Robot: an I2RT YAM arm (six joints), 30 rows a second.
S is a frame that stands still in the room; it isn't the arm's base.
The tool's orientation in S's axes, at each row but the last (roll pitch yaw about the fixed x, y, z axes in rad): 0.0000, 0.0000, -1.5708; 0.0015, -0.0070, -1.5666; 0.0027, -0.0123, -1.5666; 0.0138, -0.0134, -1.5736; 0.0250, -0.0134, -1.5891; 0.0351, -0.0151, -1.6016; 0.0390, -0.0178, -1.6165
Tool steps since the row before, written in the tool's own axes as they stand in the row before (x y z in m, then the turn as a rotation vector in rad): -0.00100, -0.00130, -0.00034, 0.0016, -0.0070, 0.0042; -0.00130, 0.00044, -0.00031, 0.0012, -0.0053, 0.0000; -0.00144, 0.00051, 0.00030, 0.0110, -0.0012, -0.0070; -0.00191, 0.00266, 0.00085, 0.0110, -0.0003, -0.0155; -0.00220, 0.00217, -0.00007, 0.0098, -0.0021, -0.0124; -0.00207, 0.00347, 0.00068, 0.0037, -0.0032, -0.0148; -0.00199, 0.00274, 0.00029, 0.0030, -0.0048, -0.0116
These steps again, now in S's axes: -0.00130, 0.00100, -0.00034, -0.0070, -0.0016, 0.0042; 0.00044, 0.00130, -0.00032, -0.0053, -0.0012, 0.0000; 0.00050, 0.00145, 0.00028, -0.0011, -0.0111, -0.0069; 0.00265, 0.00191, 0.00086, -0.0001, -0.0112, -0.0154; 0.00221, 0.00216, -0.00005, -0.0020, -0.0099, -0.0123; 0.00351, 0.00197, 0.00077, -0.0028, -0.0038, -0.0148; 0.00281, 0.00187, 0.00036, -0.0045, -0.0030, -0.0117
